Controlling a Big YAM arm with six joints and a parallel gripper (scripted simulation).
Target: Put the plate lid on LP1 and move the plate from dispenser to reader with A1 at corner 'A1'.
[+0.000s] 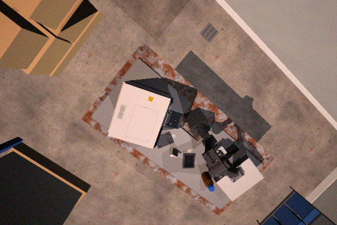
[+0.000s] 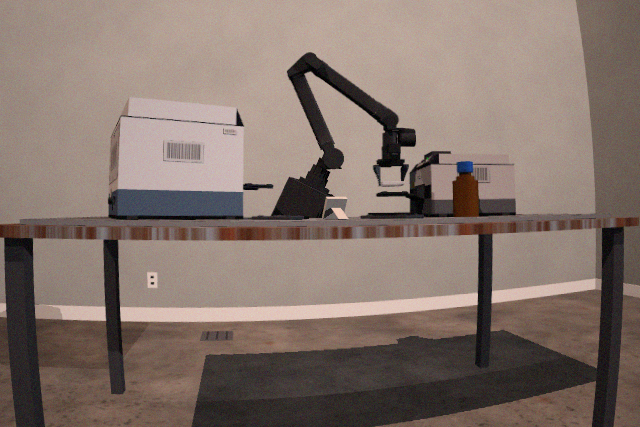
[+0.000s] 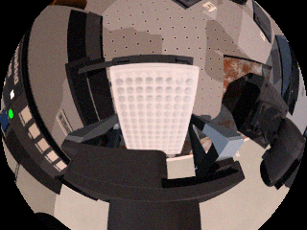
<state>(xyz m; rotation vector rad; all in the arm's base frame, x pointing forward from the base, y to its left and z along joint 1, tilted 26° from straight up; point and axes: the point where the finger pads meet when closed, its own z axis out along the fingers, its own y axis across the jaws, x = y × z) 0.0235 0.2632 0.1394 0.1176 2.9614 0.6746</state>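
My hand is right at the white well plate. From my hand the other things lie so: brown capped bottle 270 mm ahead, 200 mm to the left, 10 mm below; then plate lid 290 mm ahead, 60 mm to the right, 110 mm below.
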